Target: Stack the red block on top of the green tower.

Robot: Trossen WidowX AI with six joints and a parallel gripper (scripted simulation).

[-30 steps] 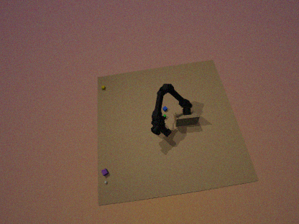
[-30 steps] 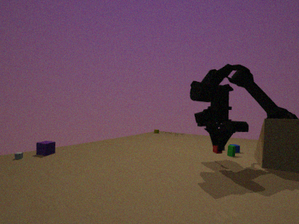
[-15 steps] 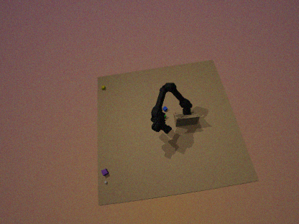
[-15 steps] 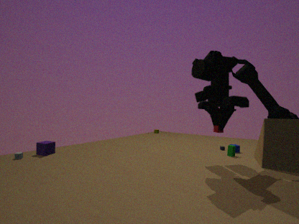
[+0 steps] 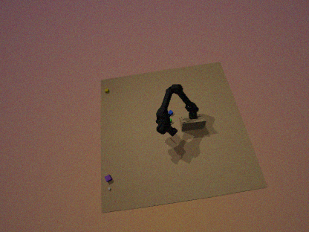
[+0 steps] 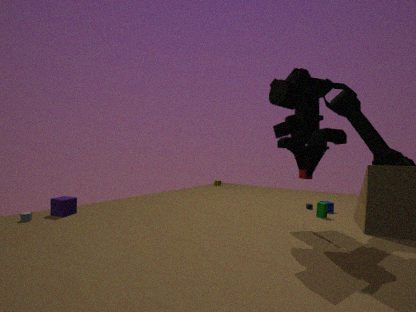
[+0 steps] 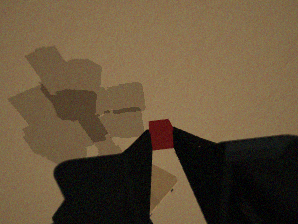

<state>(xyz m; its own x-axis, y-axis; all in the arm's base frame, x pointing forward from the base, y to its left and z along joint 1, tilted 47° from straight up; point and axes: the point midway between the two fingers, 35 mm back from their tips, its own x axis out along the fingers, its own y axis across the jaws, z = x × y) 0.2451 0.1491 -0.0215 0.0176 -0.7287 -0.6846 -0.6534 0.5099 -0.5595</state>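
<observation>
Now: gripper tip 6 cm past the blue block, 22 cm to the left of it and 11 cm above it. From my gripper tip the other things lie so: red block (right at my gripper tip); dark grey block (23 cm to the right, 12 cm below); purple block (51 cm ahead, 33 cm to the left, 11 cm below).
</observation>
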